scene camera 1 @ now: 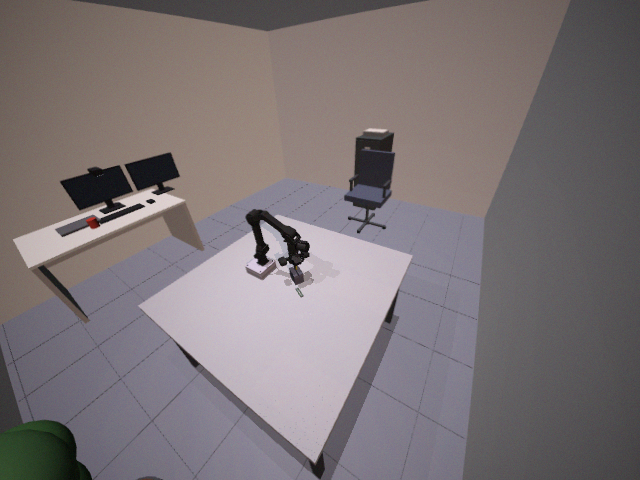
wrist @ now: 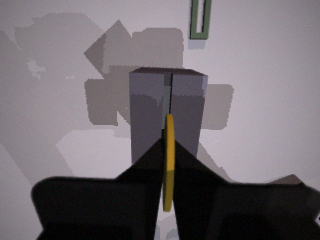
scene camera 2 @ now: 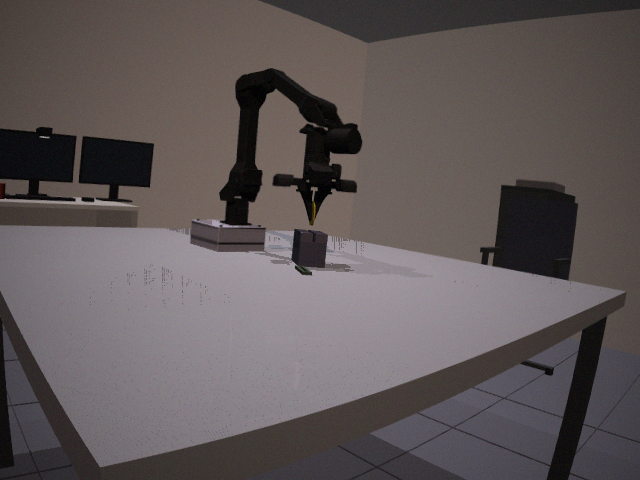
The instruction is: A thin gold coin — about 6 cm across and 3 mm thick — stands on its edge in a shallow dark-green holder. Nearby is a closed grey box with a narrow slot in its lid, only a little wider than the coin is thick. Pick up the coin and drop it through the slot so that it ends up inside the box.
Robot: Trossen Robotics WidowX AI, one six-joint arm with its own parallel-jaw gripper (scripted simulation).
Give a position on a gold coin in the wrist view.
168, 178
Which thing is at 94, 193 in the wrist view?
The gripper.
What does the gripper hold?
A gold coin.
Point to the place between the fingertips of the gripper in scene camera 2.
311, 221
